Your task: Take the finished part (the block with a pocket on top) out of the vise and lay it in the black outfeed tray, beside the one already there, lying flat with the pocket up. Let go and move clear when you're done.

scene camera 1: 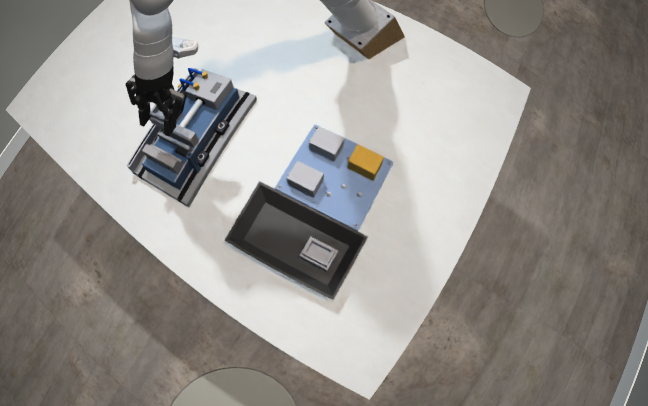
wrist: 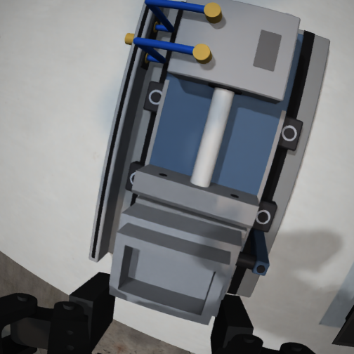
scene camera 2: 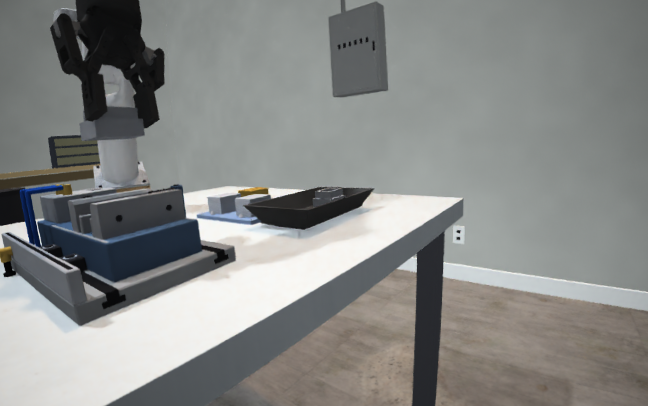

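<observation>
The finished part (scene camera 2: 112,126) (wrist: 167,272) is a grey block with a rectangular pocket facing up. It hangs roughly level above the vise (scene camera 1: 212,120) (scene camera 2: 150,250) (wrist: 250,145), apart from its jaws. My gripper (scene camera 1: 157,126) (scene camera 2: 122,120) (wrist: 164,308) is shut on this part, one black finger at each end. In scene camera 1 the fingers and wrist hide much of the part. The black outfeed tray (scene camera 1: 270,225) (scene camera 2: 300,215) stands apart from the vise. The other pocketed part (scene camera 1: 319,252) (scene camera 2: 328,195) lies flat in one end of it, pocket up.
A blue plate (scene camera 1: 345,212) (scene camera 2: 225,218) beside the tray holds two grey blocks (scene camera 1: 326,142) (scene camera 1: 305,177) and a yellow block (scene camera 1: 366,161) (scene camera 2: 253,191). Blue nozzle tubes with yellow tips (scene camera 1: 196,86) (scene camera 2: 65,189) (wrist: 201,53) rise at the vise's far end.
</observation>
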